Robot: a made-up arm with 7 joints.
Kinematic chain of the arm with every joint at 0, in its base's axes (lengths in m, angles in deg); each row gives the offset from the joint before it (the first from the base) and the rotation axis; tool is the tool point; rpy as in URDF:
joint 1: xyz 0 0 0.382 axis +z
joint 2: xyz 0 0 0 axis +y
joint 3: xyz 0 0 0.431 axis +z
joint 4: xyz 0.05 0 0 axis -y
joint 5: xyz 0.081 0 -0.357 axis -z
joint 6: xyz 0 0 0 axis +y
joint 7: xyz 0.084 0 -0.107 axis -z
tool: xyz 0 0 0 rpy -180 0 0
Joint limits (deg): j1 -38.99..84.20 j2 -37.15..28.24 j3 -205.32..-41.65 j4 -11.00..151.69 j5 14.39..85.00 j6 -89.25..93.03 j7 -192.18..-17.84
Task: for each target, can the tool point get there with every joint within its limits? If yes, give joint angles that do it. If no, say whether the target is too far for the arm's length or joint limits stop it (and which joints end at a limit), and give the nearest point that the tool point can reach.
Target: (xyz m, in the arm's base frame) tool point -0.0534 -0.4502 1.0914
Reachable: yes | joints 70.00 -7.31 -146.01 120.78 65.22 -23.00 -70.98
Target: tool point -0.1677 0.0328 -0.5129
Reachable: no: joint limits stop it (at a limit: joint 2, joint 5) | nearest point -0.2422 0.0474 0.1962 | short by 0.713 m
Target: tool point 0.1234 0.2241 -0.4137
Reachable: no: joint limits stop it (at a limit: joint 1, joint 2, joint 5) | nearest point -0.0697 0.2123 0.2184 | short by 0.661 m
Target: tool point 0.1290 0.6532 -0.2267
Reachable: no: joint limits stop it (at a limit: joint 1, joint 2, joint 3) | nearest point -0.1185 0.3767 0.2450 | short by 0.600 m
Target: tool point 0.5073 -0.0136 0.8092
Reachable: yes | joints 58.95 -3.41 -67.08 81.44 69.05 77.92 -136.26
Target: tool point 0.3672 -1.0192 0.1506
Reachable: no: too far | nearest point 0.1843 -0.6662 0.4183 | short by 0.479 m
